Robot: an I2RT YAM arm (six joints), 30 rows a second.
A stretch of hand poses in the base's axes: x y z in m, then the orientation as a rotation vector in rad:
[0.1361, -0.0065, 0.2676, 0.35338, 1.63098, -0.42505]
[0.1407, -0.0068, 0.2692, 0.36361, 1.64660, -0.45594]
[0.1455, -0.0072, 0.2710, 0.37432, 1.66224, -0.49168]
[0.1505, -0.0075, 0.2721, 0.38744, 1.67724, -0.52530]
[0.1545, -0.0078, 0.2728, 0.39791, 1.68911, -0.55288]
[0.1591, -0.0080, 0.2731, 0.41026, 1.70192, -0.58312]
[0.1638, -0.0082, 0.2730, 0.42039, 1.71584, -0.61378]
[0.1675, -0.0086, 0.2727, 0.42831, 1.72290, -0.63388]
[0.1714, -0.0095, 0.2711, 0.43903, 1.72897, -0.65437]
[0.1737, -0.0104, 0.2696, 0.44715, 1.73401, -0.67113]
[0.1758, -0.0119, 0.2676, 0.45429, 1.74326, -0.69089]
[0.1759, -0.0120, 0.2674, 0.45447, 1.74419, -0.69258]
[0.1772, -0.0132, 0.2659, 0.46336, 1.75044, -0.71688]
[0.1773, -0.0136, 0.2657, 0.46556, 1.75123, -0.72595]
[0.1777, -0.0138, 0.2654, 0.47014, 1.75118, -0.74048]
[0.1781, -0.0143, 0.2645, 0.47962, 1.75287, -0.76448]
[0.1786, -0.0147, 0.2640, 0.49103, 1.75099, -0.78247]
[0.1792, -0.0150, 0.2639, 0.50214, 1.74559, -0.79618]
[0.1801, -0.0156, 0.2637, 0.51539, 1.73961, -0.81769]
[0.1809, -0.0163, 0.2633, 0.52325, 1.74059, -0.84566]
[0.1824, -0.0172, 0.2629, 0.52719, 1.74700, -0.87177]
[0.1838, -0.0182, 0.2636, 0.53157, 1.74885, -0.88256]
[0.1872, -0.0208, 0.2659, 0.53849, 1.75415, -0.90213]
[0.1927, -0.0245, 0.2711, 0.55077, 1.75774, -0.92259]
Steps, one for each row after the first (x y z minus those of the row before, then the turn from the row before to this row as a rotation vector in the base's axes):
[0.0046, -0.0003, 0.0016, -0.00889, 0.02149, -0.02459]
[0.0048, -0.0004, 0.0018, -0.01140, 0.02288, -0.02769]
[0.0050, -0.0003, 0.0011, -0.00873, 0.02171, -0.02795]
[0.0040, -0.0003, 0.0007, -0.00733, 0.01760, -0.02266]
[0.0046, -0.0002, 0.0003, -0.00748, 0.01918, -0.02535]
[0.0047, -0.0002, -0.0001, -0.00845, 0.02077, -0.02400]
[0.0037, -0.0004, -0.0003, -0.00545, 0.01164, -0.01657]
[0.0039, -0.0009, -0.0016, -0.00448, 0.01058, -0.01864]
[0.0023, -0.0009, -0.0015, -0.00393, 0.00888, -0.01479]
[0.0021, -0.0015, -0.0020, -0.00468, 0.01388, -0.01575]
[0.0001, -0.0001, -0.0002, -0.00057, 0.00138, -0.00105]
[0.0013, -0.0012, -0.0015, -0.00745, 0.01252, -0.01940]
[0.0001, -0.0004, -0.0002, -0.00390, 0.00348, -0.00647]
[0.0004, -0.0002, -0.0003, -0.00618, 0.00427, -0.01106]
[0.0004, -0.0005, -0.0009, -0.00850, 0.00846, -0.01958]
[0.0005, -0.0004, -0.0005, -0.00539, 0.00297, -0.01755]
[0.0006, -0.0003, -0.0001, -0.00445, -0.00155, -0.01497]
[0.0009, -0.0006, -0.0002, -0.00800, 0.00059, -0.02071]
[0.0008, -0.0007, -0.0004, -0.01132, 0.01017, -0.02071]
[0.0015, -0.0009, -0.0004, -0.00979, 0.01497, -0.01712]
[0.0014, -0.0010, 0.0007, -0.00303, 0.00504, -0.00891]
[0.0034, -0.0026, 0.0023, -0.00508, 0.01104, -0.01550]
[0.0055, -0.0037, 0.0052, -0.00371, 0.00903, -0.01954]

